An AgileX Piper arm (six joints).
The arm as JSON. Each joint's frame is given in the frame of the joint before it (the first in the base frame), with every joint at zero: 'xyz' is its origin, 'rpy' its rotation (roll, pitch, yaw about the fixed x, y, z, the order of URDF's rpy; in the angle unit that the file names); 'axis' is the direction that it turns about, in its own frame. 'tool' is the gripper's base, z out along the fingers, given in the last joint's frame.
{
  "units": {
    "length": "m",
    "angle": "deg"
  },
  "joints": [
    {
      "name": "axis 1",
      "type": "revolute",
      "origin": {
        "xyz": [
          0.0,
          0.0,
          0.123
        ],
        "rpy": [
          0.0,
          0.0,
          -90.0
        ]
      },
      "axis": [
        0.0,
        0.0,
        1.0
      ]
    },
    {
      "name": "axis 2",
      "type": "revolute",
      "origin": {
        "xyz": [
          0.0,
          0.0,
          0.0
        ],
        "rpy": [
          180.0,
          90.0,
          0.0
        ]
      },
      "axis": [
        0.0,
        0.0,
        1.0
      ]
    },
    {
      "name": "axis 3",
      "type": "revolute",
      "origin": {
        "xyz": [
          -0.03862,
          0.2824,
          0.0
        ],
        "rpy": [
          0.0,
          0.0,
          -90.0
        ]
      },
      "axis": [
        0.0,
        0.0,
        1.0
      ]
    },
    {
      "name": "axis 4",
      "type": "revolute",
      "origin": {
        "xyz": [
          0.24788,
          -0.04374,
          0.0
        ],
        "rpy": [
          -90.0,
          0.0,
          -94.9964
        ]
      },
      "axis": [
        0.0,
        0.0,
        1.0
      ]
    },
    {
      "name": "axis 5",
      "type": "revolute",
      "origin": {
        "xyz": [
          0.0,
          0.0,
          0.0
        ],
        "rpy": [
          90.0,
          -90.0,
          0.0
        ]
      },
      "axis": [
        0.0,
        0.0,
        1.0
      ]
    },
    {
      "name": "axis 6",
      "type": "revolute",
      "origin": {
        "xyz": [
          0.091,
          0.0,
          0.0
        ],
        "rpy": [
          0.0,
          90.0,
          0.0
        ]
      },
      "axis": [
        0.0,
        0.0,
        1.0
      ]
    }
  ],
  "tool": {
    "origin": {
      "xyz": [
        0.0,
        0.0,
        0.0
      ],
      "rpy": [
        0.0,
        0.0,
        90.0
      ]
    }
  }
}
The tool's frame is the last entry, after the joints.
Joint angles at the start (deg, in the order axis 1, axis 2, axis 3, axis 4, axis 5, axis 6): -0.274 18.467 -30.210 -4.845 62.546 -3.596
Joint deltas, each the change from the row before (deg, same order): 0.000 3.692 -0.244 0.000 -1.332 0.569; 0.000 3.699 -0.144 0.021 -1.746 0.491; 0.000 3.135 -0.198 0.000 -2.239 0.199; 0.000 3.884 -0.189 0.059 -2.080 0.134; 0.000 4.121 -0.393 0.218 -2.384 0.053; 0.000 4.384 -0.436 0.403 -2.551 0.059; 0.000 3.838 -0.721 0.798 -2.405 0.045; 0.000 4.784 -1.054 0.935 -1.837 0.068; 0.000 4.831 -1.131 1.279 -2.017 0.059
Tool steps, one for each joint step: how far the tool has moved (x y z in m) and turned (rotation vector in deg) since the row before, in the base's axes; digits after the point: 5 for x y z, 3 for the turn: 0.01140 0.00003 -0.00033 0.369 2.077 -0.305; 0.01199 0.00009 -0.00123 0.323 1.778 -0.220; 0.01112 0.00010 -0.00053 0.104 0.691 0.034; 0.01291 0.00017 -0.00253 0.135 1.612 0.074; 0.01401 0.00039 -0.00254 0.252 1.347 0.156; 0.01489 0.00062 -0.00380 0.453 1.399 0.127; 0.01366 0.00105 -0.00241 0.839 0.711 0.034; 0.01578 0.00111 -0.00454 0.984 1.888 -0.121; 0.01624 0.00143 -0.00560 1.298 1.676 -0.283
